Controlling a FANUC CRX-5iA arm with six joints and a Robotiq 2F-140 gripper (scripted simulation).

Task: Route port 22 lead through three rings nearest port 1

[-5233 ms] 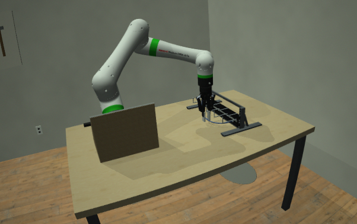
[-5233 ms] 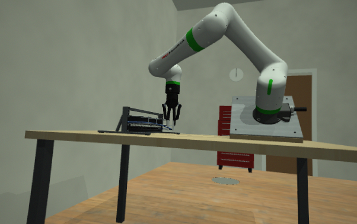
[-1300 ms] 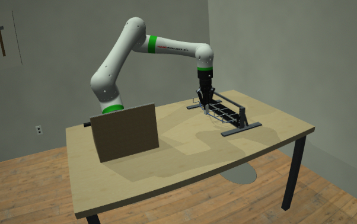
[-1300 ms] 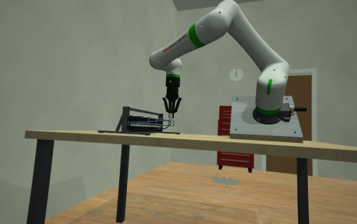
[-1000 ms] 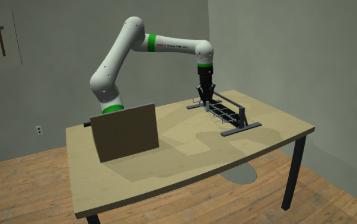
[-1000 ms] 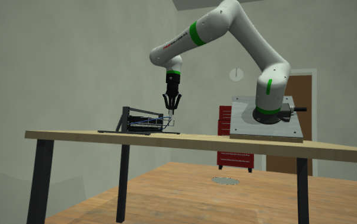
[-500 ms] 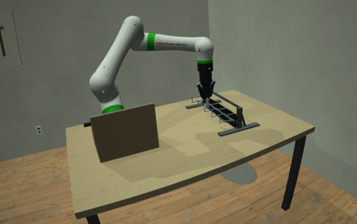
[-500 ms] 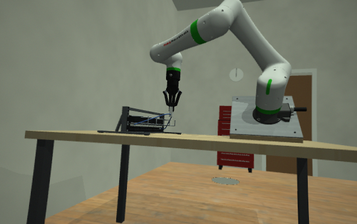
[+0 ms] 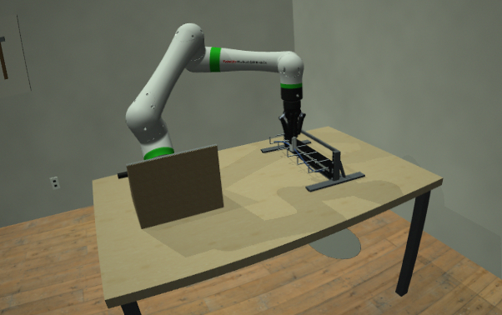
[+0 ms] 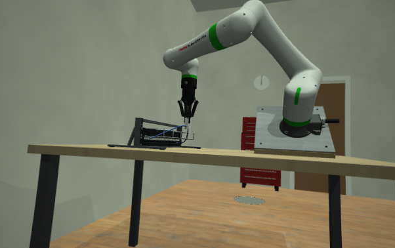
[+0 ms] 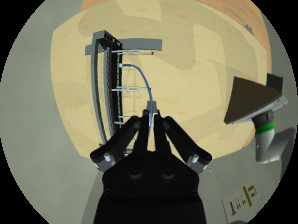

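The black rack is 130 mm ahead of my hand, 80 mm below it and 60 mm to the left of it.
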